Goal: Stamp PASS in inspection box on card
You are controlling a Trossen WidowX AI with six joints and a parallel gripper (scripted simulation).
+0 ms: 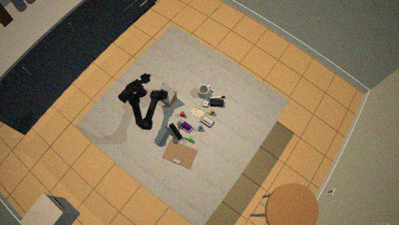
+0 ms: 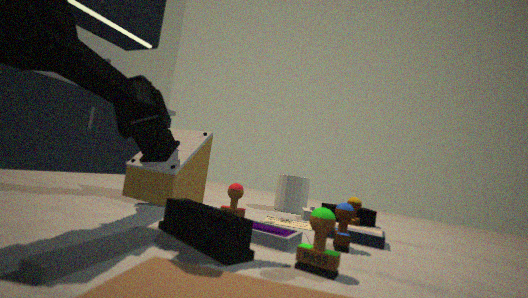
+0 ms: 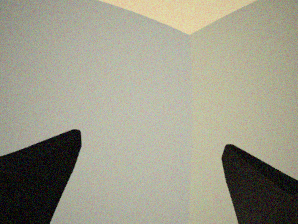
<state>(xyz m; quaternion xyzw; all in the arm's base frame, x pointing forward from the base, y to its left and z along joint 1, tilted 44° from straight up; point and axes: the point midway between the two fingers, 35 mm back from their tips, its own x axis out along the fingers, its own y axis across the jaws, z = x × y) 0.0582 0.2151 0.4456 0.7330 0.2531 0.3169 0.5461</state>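
The green-knobbed stamp lies 580 mm below my gripper tip, 350 mm ahead of it and 60 mm to the right of it. The rest, counted from my gripper tip: red stamp: 580 mm below, 190 mm ahead, 90 mm to the left; grey bar: 590 mm below, 170 mm ahead, 150 mm to the right; black block: 580 mm below, 220 mm ahead, 60 mm to the right.
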